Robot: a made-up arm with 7 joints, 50 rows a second.
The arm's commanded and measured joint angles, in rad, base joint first. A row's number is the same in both.
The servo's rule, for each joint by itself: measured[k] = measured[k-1] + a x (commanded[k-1-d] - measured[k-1]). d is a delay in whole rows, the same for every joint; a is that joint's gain. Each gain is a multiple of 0.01, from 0.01 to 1. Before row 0 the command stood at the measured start. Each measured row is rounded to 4 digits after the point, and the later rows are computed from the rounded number. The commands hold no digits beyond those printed.
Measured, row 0:
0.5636, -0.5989, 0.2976, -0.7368, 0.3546, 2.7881, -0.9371
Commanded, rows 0 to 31:
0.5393, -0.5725, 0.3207, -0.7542, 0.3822, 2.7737, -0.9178
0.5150, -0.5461, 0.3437, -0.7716, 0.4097, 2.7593, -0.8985
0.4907, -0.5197, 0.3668, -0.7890, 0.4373, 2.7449, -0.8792
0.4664, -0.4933, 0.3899, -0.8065, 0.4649, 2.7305, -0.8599
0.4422, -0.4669, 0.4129, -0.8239, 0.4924, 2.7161, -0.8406
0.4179, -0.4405, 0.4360, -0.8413, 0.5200, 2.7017, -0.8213
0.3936, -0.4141, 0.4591, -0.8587, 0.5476, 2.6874, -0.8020
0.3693, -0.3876, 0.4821, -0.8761, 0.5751, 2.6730, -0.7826
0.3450, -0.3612, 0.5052, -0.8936, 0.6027, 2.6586, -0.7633
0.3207, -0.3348, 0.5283, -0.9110, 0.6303, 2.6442, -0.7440
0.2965, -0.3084, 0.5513, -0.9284, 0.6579, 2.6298, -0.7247
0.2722, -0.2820, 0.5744, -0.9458, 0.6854, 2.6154, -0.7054
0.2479, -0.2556, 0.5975, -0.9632, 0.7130, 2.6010, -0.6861
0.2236, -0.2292, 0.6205, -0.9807, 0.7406, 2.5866, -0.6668
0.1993, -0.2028, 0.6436, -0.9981, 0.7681, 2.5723, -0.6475
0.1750, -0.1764, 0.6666, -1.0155, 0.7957, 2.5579, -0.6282
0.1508, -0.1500, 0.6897, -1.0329, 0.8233, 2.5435, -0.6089
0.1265, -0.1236, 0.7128, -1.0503, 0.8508, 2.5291, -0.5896
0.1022, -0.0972, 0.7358, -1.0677, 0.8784, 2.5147, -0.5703
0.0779, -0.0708, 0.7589, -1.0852, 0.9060, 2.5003, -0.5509
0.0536, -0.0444, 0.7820, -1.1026, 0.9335, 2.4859, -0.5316
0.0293, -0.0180, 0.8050, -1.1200, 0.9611, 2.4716, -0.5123
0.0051, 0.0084, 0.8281, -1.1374, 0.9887, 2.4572, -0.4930
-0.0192, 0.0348, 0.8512, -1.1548, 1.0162, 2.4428, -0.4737
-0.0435, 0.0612, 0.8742, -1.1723, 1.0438, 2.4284, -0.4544
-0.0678, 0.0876, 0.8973, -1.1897, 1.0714, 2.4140, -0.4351
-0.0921, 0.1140, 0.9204, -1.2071, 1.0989, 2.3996, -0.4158
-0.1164, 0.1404, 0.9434, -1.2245, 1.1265, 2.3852, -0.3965
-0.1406, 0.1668, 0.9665, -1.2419, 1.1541, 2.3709, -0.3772
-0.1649, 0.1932, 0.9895, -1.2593, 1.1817, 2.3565, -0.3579
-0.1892, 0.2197, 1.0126, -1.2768, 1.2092, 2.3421, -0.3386
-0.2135, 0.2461, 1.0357, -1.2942, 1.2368, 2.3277, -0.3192
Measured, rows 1 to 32:
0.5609, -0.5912, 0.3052, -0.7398, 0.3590, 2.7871, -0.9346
0.5559, -0.5781, 0.3179, -0.7452, 0.3671, 2.7852, -0.9299
0.5487, -0.5612, 0.3340, -0.7526, 0.3783, 2.7824, -0.9233
0.5396, -0.5415, 0.3524, -0.7618, 0.3922, 2.7788, -0.9151
0.5289, -0.5199, 0.3724, -0.7724, 0.4082, 2.7744, -0.9054
0.5167, -0.4969, 0.3934, -0.7841, 0.4261, 2.7693, -0.8945
0.5032, -0.4729, 0.4151, -0.7968, 0.4455, 2.7636, -0.8825
0.4885, -0.4482, 0.4372, -0.8103, 0.4662, 2.7573, -0.8695
0.4727, -0.4230, 0.4596, -0.8245, 0.4880, 2.7504, -0.8557
0.4560, -0.3974, 0.4823, -0.8392, 0.5108, 2.7430, -0.8412
0.4385, -0.3716, 0.5051, -0.8544, 0.5343, 2.7351, -0.8261
0.4202, -0.3456, 0.5280, -0.8699, 0.5585, 2.7267, -0.8104
0.4012, -0.3195, 0.5509, -0.8858, 0.5832, 2.7179, -0.7942
0.3817, -0.2933, 0.5739, -0.9019, 0.6084, 2.7087, -0.7776
0.3616, -0.2671, 0.5969, -0.9183, 0.6340, 2.6992, -0.7607
0.3411, -0.2408, 0.6199, -0.9348, 0.6599, 2.6893, -0.7435
0.3202, -0.2145, 0.6429, -0.9515, 0.6860, 2.6791, -0.7260
0.2989, -0.1881, 0.6660, -0.9683, 0.7124, 2.6686, -0.7083
0.2773, -0.1617, 0.6890, -0.9852, 0.7390, 2.6578, -0.6904
0.2554, -0.1353, 0.7121, -1.0022, 0.7657, 2.6468, -0.6723
0.2332, -0.1089, 0.7352, -1.0193, 0.7925, 2.6355, -0.6540
0.2108, -0.0825, 0.7582, -1.0364, 0.8195, 2.6240, -0.6356
0.1882, -0.0561, 0.7813, -1.0536, 0.8466, 2.6123, -0.6171
0.1654, -0.0297, 0.8044, -1.0708, 0.8737, 2.6004, -0.5985
0.1424, -0.0033, 0.8274, -1.0881, 0.9009, 2.5884, -0.5798
0.1193, 0.0231, 0.8505, -1.1054, 0.9282, 2.5762, -0.5610
0.0960, 0.0495, 0.8736, -1.1227, 0.9555, 2.5638, -0.5421
0.0726, 0.0759, 0.8966, -1.1400, 0.9829, 2.5513, -0.5232
0.0491, 0.1023, 0.9197, -1.1573, 1.0103, 2.5387, -0.5042
0.0256, 0.1287, 0.9427, -1.1746, 1.0377, 2.5259, -0.4852
0.0020, 0.1551, 0.9658, -1.1920, 1.0651, 2.5130, -0.4661
-0.0217, 0.1815, 0.9889, -1.2094, 1.0926, 2.5000, -0.4470
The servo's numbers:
d 0
a 0.11 0.29 0.33 0.17 0.16 0.07 0.13

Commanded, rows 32 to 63:
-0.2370, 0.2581, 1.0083, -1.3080, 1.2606, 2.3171, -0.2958
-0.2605, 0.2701, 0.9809, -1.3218, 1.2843, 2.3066, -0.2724
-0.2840, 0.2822, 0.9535, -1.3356, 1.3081, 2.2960, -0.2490
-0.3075, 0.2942, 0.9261, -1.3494, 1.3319, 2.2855, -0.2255
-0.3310, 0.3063, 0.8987, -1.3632, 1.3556, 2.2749, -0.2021
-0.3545, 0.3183, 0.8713, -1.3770, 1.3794, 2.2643, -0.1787
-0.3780, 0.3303, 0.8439, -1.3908, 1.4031, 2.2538, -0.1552
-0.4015, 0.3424, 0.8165, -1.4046, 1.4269, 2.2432, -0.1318
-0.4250, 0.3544, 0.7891, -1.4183, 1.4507, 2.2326, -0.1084
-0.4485, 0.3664, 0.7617, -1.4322, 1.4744, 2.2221, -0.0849
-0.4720, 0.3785, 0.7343, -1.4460, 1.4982, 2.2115, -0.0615
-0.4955, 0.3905, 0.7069, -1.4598, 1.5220, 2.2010, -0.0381
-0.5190, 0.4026, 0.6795, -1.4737, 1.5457, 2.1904, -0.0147
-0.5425, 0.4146, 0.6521, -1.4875, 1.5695, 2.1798, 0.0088
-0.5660, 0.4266, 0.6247, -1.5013, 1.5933, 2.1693, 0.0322
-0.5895, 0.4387, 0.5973, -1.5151, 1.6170, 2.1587, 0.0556
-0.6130, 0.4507, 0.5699, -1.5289, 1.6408, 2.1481, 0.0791
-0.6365, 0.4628, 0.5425, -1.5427, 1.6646, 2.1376, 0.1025
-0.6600, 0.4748, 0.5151, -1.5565, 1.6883, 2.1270, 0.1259
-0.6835, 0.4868, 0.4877, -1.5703, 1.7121, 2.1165, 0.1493
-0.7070, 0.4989, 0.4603, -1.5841, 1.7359, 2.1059, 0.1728
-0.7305, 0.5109, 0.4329, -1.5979, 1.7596, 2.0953, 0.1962
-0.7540, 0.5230, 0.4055, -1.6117, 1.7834, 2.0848, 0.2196
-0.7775, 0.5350, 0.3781, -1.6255, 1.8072, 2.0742, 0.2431
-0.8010, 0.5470, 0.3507, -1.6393, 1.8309, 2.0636, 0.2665
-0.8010, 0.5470, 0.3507, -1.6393, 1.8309, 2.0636, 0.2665
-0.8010, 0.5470, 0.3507, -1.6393, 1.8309, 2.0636, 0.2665
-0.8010, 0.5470, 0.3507, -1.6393, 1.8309, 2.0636, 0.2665
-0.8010, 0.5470, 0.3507, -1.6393, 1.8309, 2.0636, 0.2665
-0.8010, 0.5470, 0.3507, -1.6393, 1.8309, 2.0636, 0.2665
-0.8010, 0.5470, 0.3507, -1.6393, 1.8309, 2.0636, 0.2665
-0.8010, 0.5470, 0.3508, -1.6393, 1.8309, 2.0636, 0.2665
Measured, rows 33 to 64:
-0.0454, 0.2037, 0.9953, -1.2262, 1.1195, 2.4872, -0.4273
-0.0691, 0.2230, 0.9905, -1.2425, 1.1459, 2.4746, -0.4072
-0.0927, 0.2402, 0.9783, -1.2583, 1.1719, 2.4621, -0.3866
-0.1163, 0.2559, 0.9611, -1.2738, 1.1975, 2.4497, -0.3657
-0.1399, 0.2705, 0.9405, -1.2890, 1.2228, 2.4375, -0.3444
-0.1635, 0.2844, 0.9177, -1.3040, 1.2479, 2.4254, -0.3229
-0.1871, 0.2977, 0.8933, -1.3188, 1.2727, 2.4134, -0.3011
-0.2107, 0.3107, 0.8680, -1.3334, 1.2974, 2.4015, -0.2791
-0.2343, 0.3234, 0.8420, -1.3478, 1.3219, 2.3897, -0.2569
-0.2579, 0.3359, 0.8155, -1.3621, 1.3463, 2.3780, -0.2345
-0.2815, 0.3483, 0.7887, -1.3764, 1.3706, 2.3663, -0.2120
-0.3050, 0.3605, 0.7617, -1.3906, 1.3948, 2.3547, -0.1894
-0.3285, 0.3727, 0.7346, -1.4047, 1.4189, 2.3432, -0.1667
-0.3520, 0.3849, 0.7074, -1.4188, 1.4430, 2.3318, -0.1439
-0.3755, 0.3970, 0.6801, -1.4328, 1.4670, 2.3204, -0.1210
-0.3990, 0.4091, 0.6528, -1.4468, 1.4910, 2.3091, -0.0980
-0.4225, 0.4212, 0.6254, -1.4608, 1.5150, 2.2978, -0.0750
-0.4460, 0.4333, 0.5980, -1.4747, 1.5389, 2.2866, -0.0519
-0.4695, 0.4453, 0.5706, -1.4886, 1.5628, 2.2754, -0.0288
-0.4930, 0.4573, 0.5432, -1.5025, 1.5867, 2.2643, -0.0056
-0.5165, 0.4694, 0.5158, -1.5164, 1.6106, 2.2532, 0.0176
-0.5400, 0.4814, 0.4884, -1.5303, 1.6344, 2.2421, 0.0408
-0.5635, 0.4935, 0.4610, -1.5441, 1.6582, 2.2311, 0.0640
-0.5870, 0.5055, 0.4336, -1.5579, 1.6820, 2.2201, 0.0873
-0.6105, 0.5175, 0.4062, -1.5717, 1.7058, 2.2091, 0.1106
-0.6315, 0.5261, 0.3879, -1.5832, 1.7258, 2.1989, 0.1309
-0.6501, 0.5322, 0.3756, -1.5927, 1.7426, 2.1894, 0.1485
-0.6667, 0.5365, 0.3674, -1.6006, 1.7567, 2.1806, 0.1638
-0.6815, 0.5395, 0.3619, -1.6072, 1.7686, 2.1724, 0.1772
-0.6946, 0.5417, 0.3582, -1.6127, 1.7786, 2.1648, 0.1888
-0.7063, 0.5432, 0.3557, -1.6172, 1.7870, 2.1577, 0.1989
-0.7167, 0.5443, 0.3541, -1.6210, 1.7940, 2.1511, 0.2077

